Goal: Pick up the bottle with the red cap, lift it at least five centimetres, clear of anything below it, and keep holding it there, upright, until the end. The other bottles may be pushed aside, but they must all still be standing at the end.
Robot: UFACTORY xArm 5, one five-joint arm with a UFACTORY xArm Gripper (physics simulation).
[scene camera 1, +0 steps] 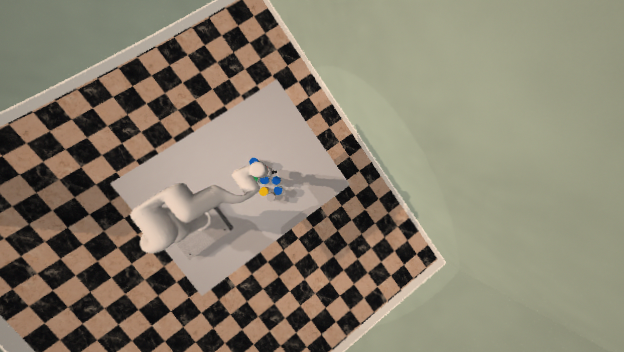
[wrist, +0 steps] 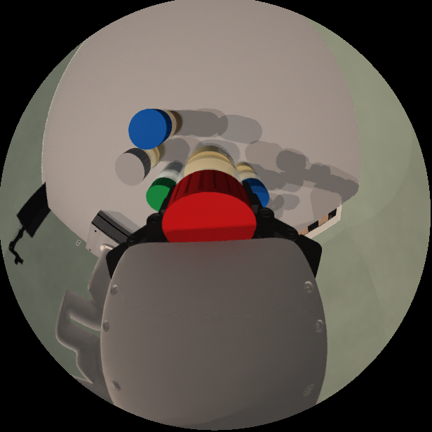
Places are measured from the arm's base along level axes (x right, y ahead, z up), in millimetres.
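Pixels of known places: arm's base at its link origin: [scene camera 1: 200, 219].
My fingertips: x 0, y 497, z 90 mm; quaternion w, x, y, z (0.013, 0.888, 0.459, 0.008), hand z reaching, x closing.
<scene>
Ahead of a thing's pixels: the offset from my fingertips to its middle. Level surfaces: height alone.
My gripper [wrist: 210, 194] is shut on the bottle with the red cap [wrist: 209, 217]. The bottle is between the black fingers, cap toward the wrist camera, and looks roughly upright. Its base appears raised off the table; the exact height is hard to tell. In scene camera 1 the arm's wrist hides this bottle. A blue-capped bottle @[dy -20, dx -100, dz -105 mm] [scene camera 1: 254, 161] [wrist: 149, 128] and a grey-capped bottle [wrist: 131, 167] stand at the upper left in the wrist view. A green-capped bottle @[dy -87, dx -15, dz -105 mm] [scene camera 1: 256, 178] [wrist: 159, 195] is left of the fingers, and another blue-capped bottle [wrist: 259, 194] is to the right, partly hidden.
In scene camera 1, a yellow cap @[dy -81, dx +87, dz -65 mm] [scene camera 1: 263, 191] and blue caps @[dy -34, dx +31, dz -65 mm] [scene camera 1: 264, 180] @[dy +24, dx +77, dz -65 mm] [scene camera 1: 276, 180] @[dy -5, dx +137, dz -65 mm] [scene camera 1: 278, 191] stand close together below the arm's wrist. The arm [scene camera 1: 215, 194] reaches over the grey table @[dz -158 mm] [scene camera 1: 200, 145]. A dark bar [scene camera 1: 221, 218] is near its base.
</scene>
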